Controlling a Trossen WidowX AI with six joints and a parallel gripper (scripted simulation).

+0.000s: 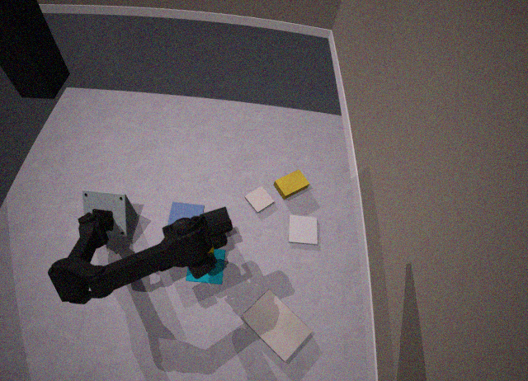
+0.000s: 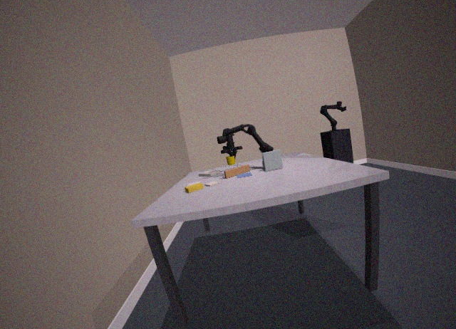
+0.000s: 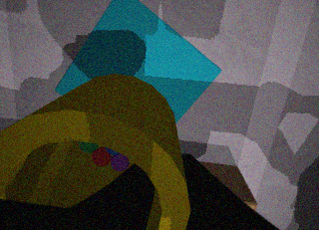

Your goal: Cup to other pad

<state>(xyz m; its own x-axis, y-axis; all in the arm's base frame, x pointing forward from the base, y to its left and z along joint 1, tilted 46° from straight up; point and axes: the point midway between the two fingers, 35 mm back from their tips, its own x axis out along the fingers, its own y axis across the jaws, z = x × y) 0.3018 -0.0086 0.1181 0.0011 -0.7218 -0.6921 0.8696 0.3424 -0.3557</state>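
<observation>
Right now my gripper tip is 30 mm short of the teal pad, 10 mm to the right of it and 130 mm above it. Round my gripper tip: wooden bar 10 mm behind, 80 mm to the left, 100 mm below; beige slab 260 mm ahead, 160 mm to the right, 100 mm below; yellow block 300 mm ahead, 330 mm to the left, 100 mm below.
</observation>
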